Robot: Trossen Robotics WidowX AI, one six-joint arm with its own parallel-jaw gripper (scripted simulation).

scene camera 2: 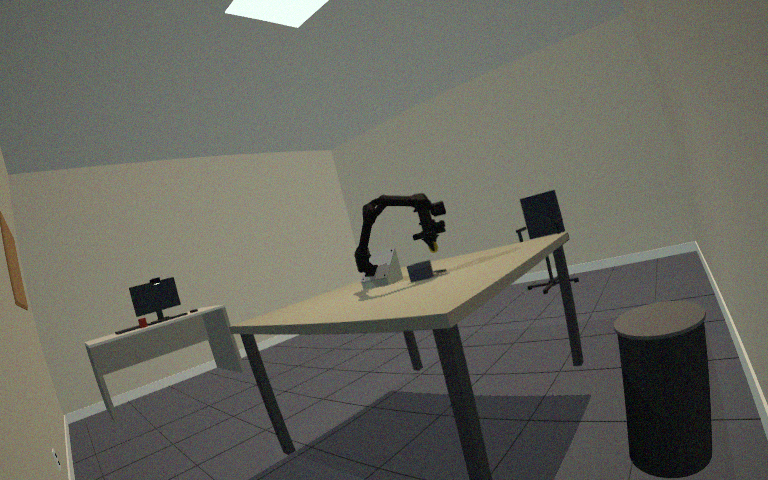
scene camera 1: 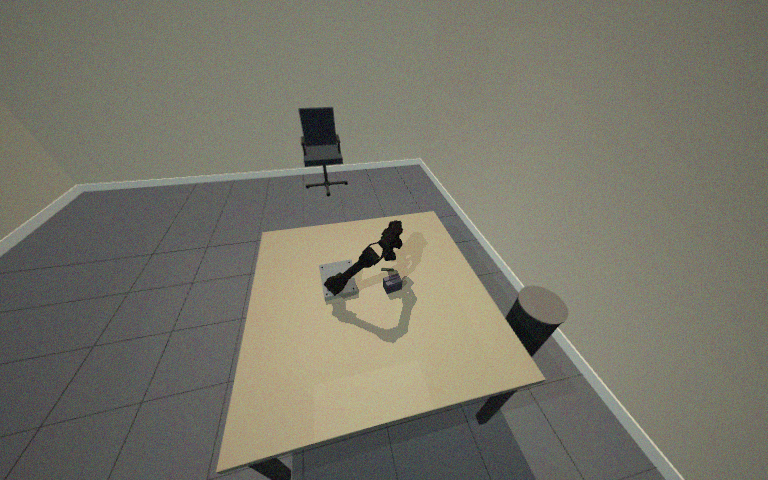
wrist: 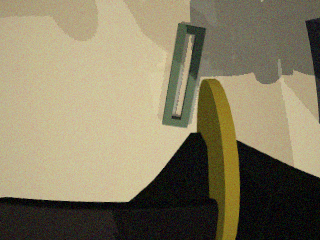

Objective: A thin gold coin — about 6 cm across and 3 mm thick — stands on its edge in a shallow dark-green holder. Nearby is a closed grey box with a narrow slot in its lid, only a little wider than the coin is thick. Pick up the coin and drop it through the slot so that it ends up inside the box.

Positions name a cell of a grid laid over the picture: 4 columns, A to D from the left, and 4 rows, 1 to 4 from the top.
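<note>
The gripper (wrist: C3) is holding a gold coin.
</note>
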